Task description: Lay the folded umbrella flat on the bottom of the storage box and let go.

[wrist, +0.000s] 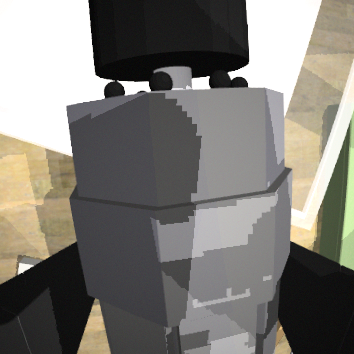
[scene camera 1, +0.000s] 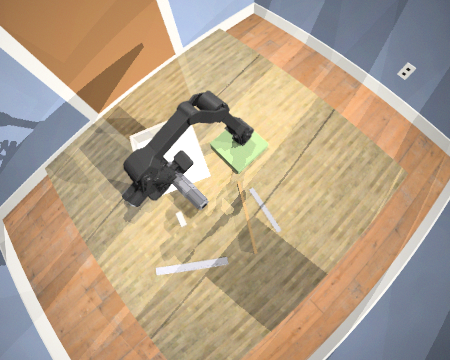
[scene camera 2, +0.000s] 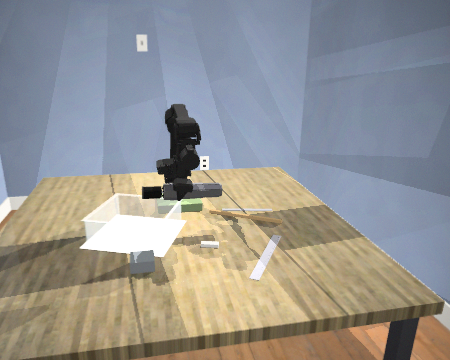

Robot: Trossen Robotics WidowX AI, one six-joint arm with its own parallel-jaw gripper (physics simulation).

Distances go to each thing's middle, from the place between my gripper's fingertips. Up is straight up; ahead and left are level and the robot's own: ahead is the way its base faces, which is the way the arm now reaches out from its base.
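The storage box (scene camera 2: 125, 222) is 100 mm below my hand, and it is also 140 mm to the right of my hand and 50 mm behind it.
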